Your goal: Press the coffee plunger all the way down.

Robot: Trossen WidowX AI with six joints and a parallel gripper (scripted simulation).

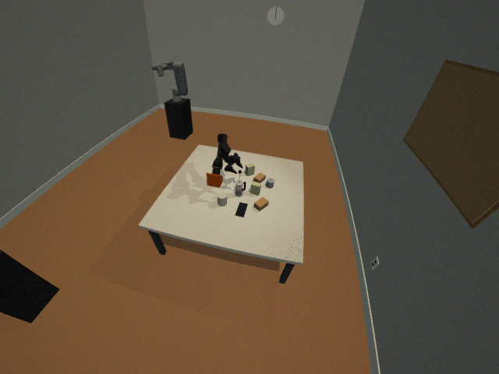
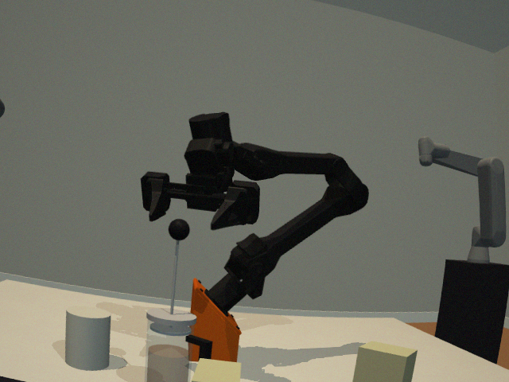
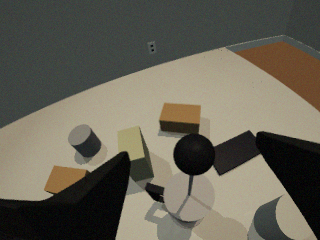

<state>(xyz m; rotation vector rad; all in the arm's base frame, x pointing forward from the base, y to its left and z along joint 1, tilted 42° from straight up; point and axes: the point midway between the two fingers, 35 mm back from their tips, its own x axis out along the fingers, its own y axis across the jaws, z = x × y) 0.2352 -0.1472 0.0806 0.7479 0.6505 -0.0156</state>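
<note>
The coffee press is 1 cm ahead of my gripper tip, 1 cm to the left of it and 14 cm below it.
</note>
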